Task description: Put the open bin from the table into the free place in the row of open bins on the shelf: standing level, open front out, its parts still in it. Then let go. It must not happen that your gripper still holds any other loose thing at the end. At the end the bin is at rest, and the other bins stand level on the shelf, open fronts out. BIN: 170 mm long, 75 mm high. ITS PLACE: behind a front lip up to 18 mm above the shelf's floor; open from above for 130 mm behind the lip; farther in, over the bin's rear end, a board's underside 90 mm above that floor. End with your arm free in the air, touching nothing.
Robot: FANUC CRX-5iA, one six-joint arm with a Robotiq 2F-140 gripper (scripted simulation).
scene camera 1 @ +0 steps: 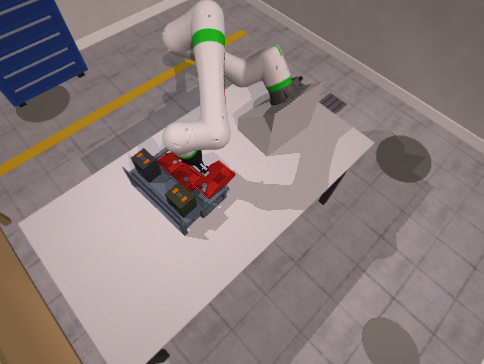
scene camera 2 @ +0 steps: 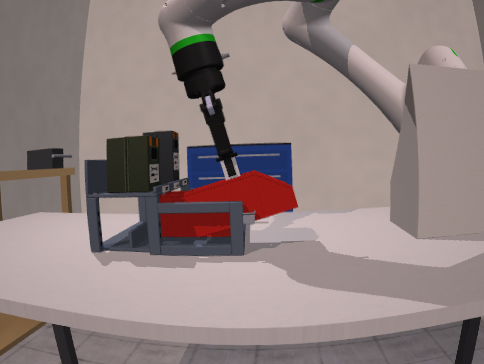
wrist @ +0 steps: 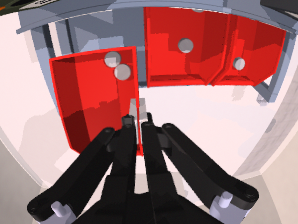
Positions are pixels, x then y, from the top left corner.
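Scene camera 1 gives me a red bin, and scene camera 2 shows me the bin too. On the red bin, (scene camera 1: 228,179) and (scene camera 2: 267,196) are one and the same spot. I can see the bin in the wrist view (89,96) as well.
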